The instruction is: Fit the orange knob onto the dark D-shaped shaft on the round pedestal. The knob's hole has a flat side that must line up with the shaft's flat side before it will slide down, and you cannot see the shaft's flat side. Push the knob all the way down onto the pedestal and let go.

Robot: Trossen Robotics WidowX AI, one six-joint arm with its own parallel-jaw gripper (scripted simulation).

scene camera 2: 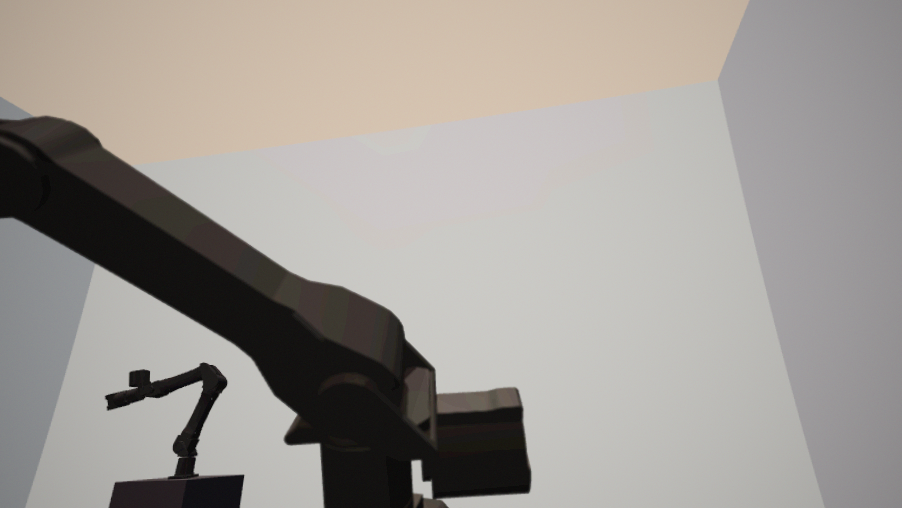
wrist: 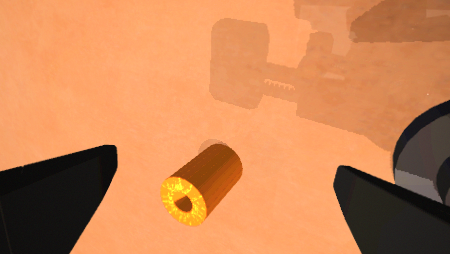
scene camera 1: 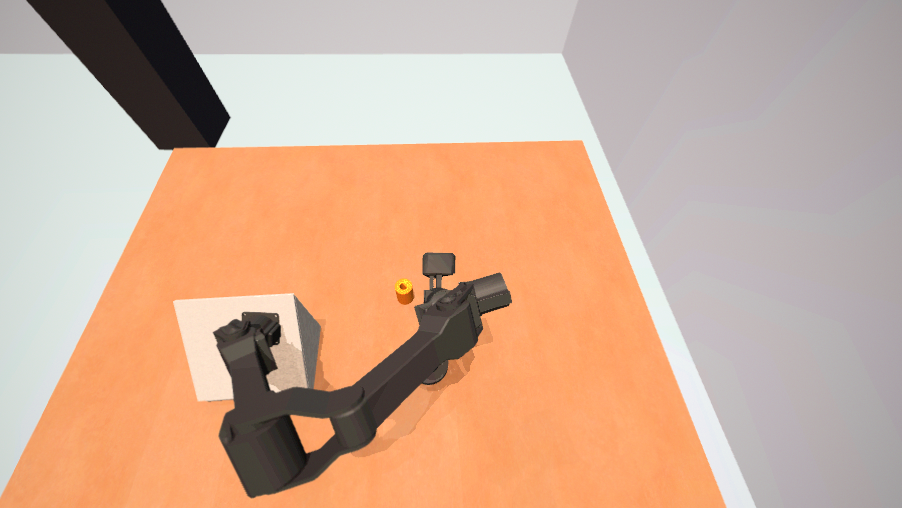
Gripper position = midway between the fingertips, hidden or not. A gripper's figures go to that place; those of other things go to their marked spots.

Labels:
My gripper [wrist: 228,166] is 11 cm from the lens. An orange knob [wrist: 190,194]: 19 cm from the lens.

